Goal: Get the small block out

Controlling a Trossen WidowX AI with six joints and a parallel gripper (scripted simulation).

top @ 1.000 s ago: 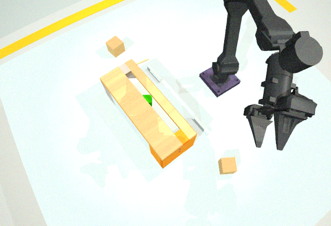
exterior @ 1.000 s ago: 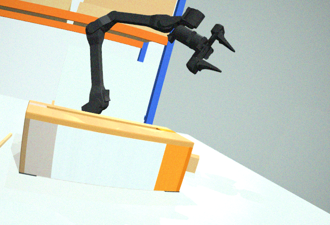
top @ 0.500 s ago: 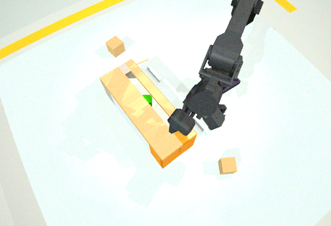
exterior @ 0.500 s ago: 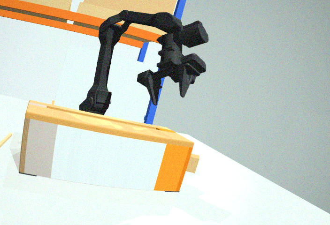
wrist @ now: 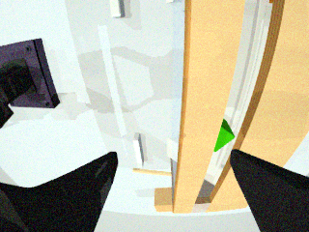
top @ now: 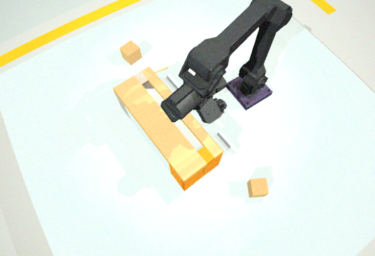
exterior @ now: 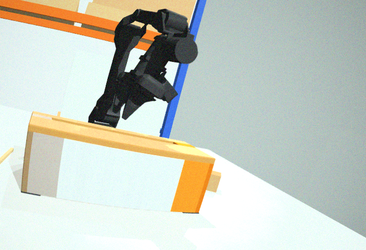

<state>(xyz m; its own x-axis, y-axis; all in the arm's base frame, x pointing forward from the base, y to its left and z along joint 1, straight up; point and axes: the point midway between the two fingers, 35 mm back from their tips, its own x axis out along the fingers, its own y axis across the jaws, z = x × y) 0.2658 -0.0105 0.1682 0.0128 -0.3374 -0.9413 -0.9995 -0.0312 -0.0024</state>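
Now: gripper tip 40 mm short of the long wooden box, 10 mm to the left of it and 90 mm above it. From my gripper tip the other things lie so: green block 60 mm ahead, 40 mm to the right, 70 mm below; tan cube 380 mm to the right, 130 mm below; thin wooden stick 10 mm ahead, 270 mm to the right, 150 mm below.
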